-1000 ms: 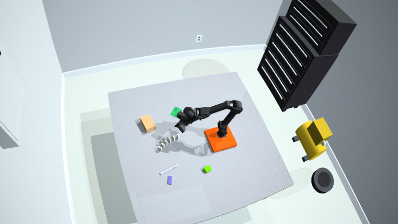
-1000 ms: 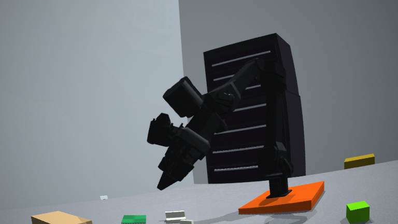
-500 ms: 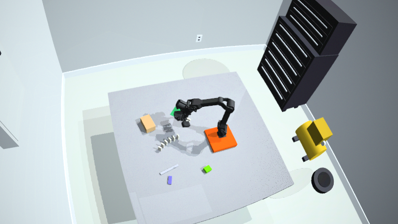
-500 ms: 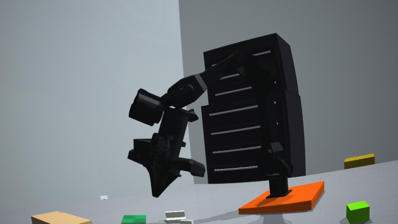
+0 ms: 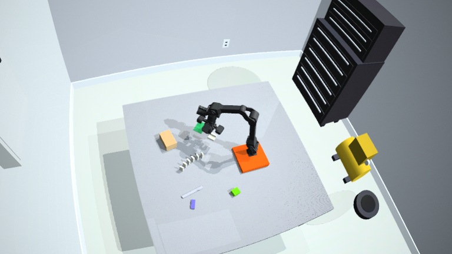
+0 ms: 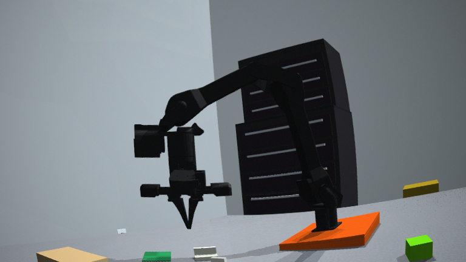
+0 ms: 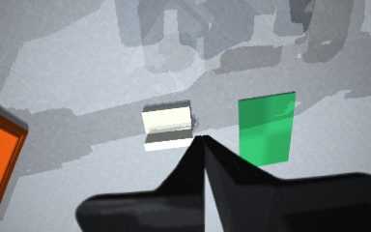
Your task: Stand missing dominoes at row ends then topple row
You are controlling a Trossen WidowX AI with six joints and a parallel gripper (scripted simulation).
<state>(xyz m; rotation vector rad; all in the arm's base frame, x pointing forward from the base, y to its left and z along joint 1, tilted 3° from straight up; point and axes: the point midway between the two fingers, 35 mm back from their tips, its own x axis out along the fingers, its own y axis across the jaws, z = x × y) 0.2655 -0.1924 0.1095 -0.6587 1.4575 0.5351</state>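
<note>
My gripper tip is now 30 mm short of the green tile, 100 mm to the left of it and 80 mm above it. Round my gripper tip: tan block: 290 mm ahead, 10 mm to the right, 50 mm below; then green cube: 60 mm behind, 470 mm to the left, 70 mm below; then thin strip: 220 mm ahead, 400 mm to the left, 80 mm below.
</note>
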